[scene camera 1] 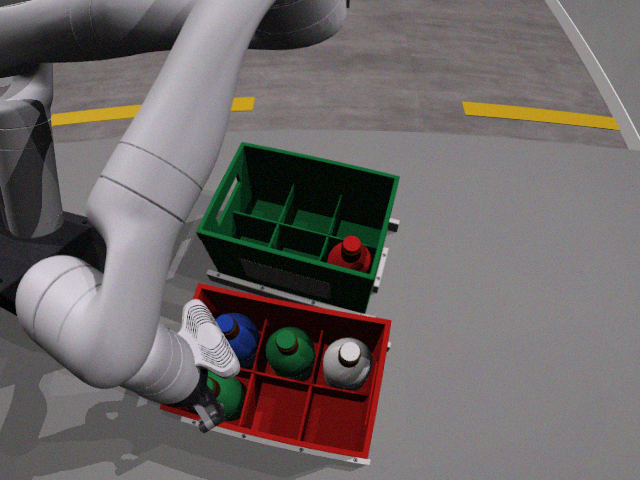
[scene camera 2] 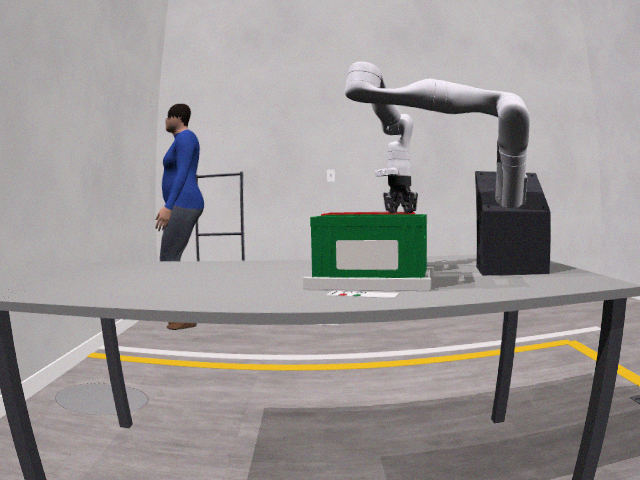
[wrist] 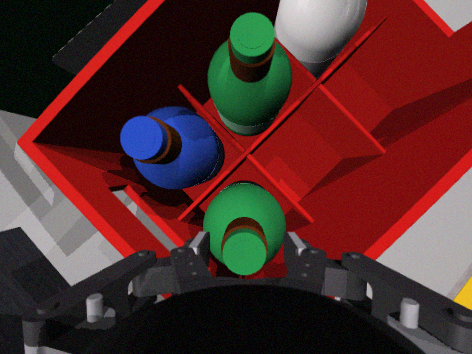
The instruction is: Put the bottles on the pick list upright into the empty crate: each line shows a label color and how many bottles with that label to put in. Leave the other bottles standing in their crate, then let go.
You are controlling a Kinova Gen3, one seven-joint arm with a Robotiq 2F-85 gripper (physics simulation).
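Seen in the pictures: gripper, fingertip midpoint: (scene camera 1: 207,391) (wrist: 246,245); arm's base, origin of the base link: (scene camera 1: 37,224) (scene camera 2: 509,199).
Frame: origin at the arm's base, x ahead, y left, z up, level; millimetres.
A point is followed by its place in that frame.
The red crate (scene camera 1: 379,392) {x 557, y -170, z -44 mm} (wrist: 82,80) {x 346, y -55, z -43 mm} holds a blue bottle (scene camera 1: 242,338) {x 361, y -104, z -95 mm} (wrist: 187,150) {x 349, y -113, z -93 mm}, a green bottle (scene camera 1: 290,356) {x 434, y -123, z -91 mm} (wrist: 250,92) {x 413, y -121, z -94 mm}, a white bottle (scene camera 1: 345,367) {x 512, y -131, z -92 mm} (wrist: 320,25) {x 490, y -127, z -101 mm} and a second green bottle (scene camera 1: 230,396) {x 356, y -191, z -101 mm} (wrist: 245,210) {x 343, y -175, z -93 mm} in a corner compartment. All stand upright. The green crate (scene camera 1: 385,227) {x 552, y 71, z -43 mm} (scene camera 2: 369,231) {x 432, y 193, z -79 mm} holds one red bottle (scene camera 1: 351,255) {x 506, y 32, z -66 mm} in a corner compartment; several of its compartments are empty. My gripper (wrist: 246,245) {x 325, y -191, z -84 mm} is open, its fingers on either side of the second green bottle's neck, apart from it. The pick list (scene camera 2: 374,294) {x 423, y 260, z -217 mm} lies before the green crate, with red and green marks; its writing is too small to read.
White rails (scene camera 1: 258,439) (scene camera 2: 367,283) run along the crates. The crates stand close together, with the arm reaching over the left end of the red crate. The red crate has two empty compartments. A person (scene camera 2: 181,175) stands behind the table near a dark metal frame (scene camera 2: 241,217).
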